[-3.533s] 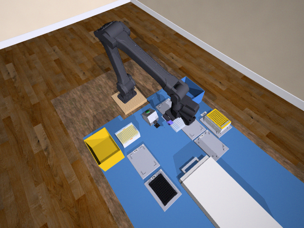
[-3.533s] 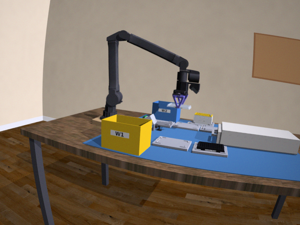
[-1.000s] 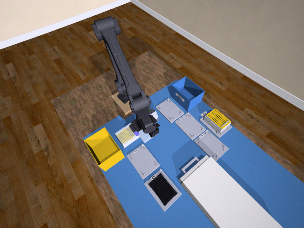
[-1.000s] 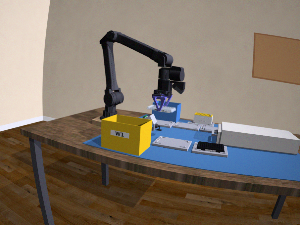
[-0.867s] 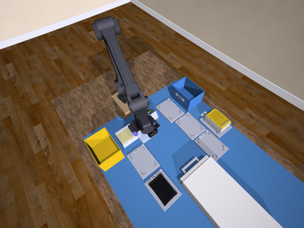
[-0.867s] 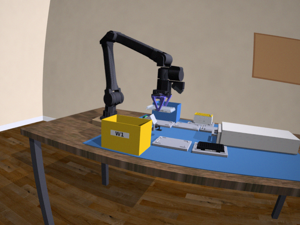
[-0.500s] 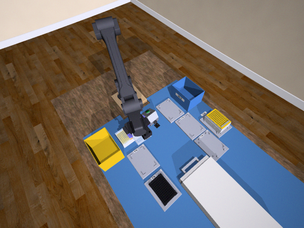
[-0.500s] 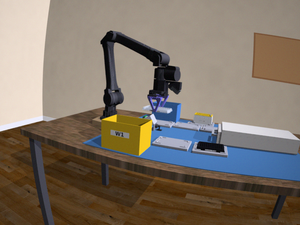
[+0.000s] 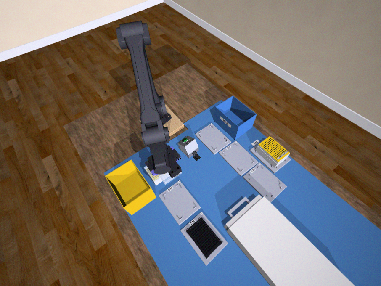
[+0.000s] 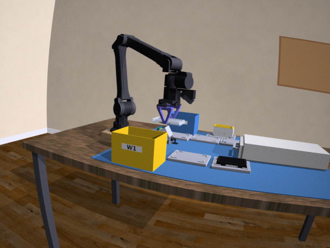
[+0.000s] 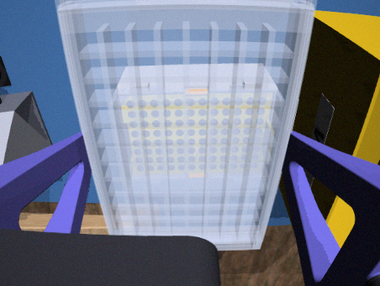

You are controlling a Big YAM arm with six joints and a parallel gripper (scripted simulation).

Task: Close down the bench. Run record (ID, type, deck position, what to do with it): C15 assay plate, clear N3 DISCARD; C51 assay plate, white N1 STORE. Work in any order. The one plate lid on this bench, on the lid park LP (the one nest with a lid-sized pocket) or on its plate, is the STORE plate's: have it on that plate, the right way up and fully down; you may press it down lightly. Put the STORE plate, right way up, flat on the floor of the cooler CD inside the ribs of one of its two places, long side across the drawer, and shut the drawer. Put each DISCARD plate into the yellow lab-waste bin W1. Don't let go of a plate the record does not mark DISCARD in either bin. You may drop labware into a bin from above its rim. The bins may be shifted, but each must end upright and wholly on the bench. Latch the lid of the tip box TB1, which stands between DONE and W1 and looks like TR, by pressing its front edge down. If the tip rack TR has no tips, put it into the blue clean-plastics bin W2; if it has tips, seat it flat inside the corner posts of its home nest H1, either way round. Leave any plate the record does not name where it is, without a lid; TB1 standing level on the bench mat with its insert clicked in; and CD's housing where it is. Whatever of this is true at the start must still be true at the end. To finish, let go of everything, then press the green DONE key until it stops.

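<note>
Now: hand 190 mm to the right of the green DONE key, 80 mm past it and 80 mm above it. The rest, counted from my hand: clear assay plate: right at my hand; then tip box lid: 90 mm below, 60 mm behind; then nest N4: 140 mm below, 110 mm ahead, 40 mm to the right.
</note>
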